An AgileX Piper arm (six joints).
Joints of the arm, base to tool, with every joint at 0 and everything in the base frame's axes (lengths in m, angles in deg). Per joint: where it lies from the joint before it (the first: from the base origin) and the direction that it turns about. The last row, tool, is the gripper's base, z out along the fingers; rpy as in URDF.
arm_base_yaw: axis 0 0 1 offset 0 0 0.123
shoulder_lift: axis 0 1 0 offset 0 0 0
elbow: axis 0 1 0 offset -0.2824 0 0.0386
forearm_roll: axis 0.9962 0 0.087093 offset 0.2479 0 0.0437
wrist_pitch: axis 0 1 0 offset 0 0 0
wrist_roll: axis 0.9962 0 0.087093 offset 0.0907 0 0.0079
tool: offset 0 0 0 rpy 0 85.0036 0
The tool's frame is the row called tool.
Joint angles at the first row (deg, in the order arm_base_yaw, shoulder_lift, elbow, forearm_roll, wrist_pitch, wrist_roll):
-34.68 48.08 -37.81 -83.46 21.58 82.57
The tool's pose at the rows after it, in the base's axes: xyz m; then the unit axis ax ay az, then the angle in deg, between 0 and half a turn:
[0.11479, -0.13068, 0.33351, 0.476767, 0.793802, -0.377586, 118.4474]
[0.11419, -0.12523, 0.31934, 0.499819, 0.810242, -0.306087, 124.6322]
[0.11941, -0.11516, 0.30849, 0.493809, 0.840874, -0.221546, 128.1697]
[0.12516, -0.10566, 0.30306, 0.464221, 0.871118, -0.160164, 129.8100]
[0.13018, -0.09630, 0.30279, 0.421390, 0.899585, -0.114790, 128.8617]
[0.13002, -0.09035, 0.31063, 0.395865, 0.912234, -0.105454, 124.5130]
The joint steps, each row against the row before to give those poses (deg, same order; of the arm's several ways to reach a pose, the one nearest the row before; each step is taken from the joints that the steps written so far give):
0.00 0.00 0.00 15.47 8.36 -10.68
-0.12 0.00 0.00 17.86 2.67 -13.05
0.00 0.00 0.04 18.06 0.51 -14.07
0.01 0.00 0.00 14.21 0.21 -13.20
0.00 -0.53 0.09 12.25 -0.72 -12.93
0.00 -1.78 0.00 5.61 -2.39 -6.52

